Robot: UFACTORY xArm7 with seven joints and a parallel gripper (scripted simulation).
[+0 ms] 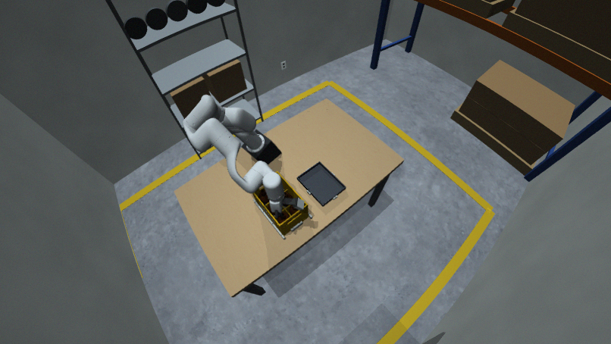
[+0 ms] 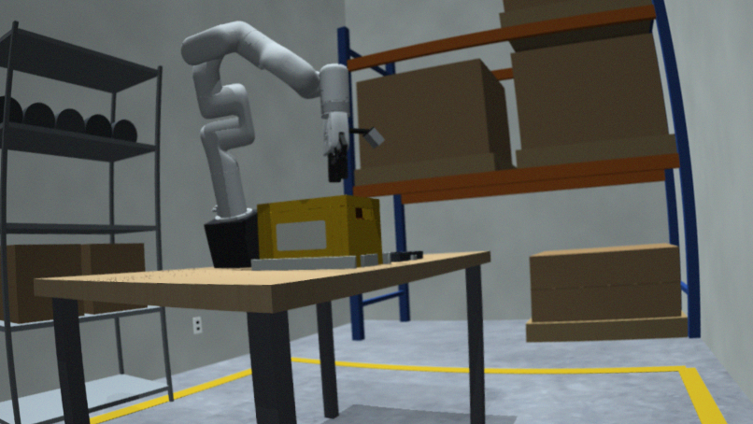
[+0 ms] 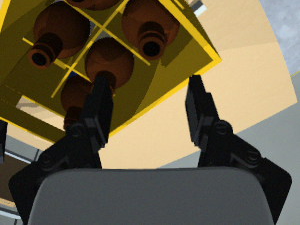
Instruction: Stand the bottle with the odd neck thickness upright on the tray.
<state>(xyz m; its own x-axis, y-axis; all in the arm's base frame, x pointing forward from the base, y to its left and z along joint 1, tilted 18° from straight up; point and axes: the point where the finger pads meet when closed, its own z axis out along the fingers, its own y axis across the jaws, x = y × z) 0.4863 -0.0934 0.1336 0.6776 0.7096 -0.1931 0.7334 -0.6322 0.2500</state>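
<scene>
The bottle lies 150 mm below my hand and 80 mm to the left of it. The rest, counted from my hand: tray 330 mm to the left, 220 mm below, 80 mm behind; then crate 150 mm below, 90 mm behind, 40 mm to the left.
</scene>
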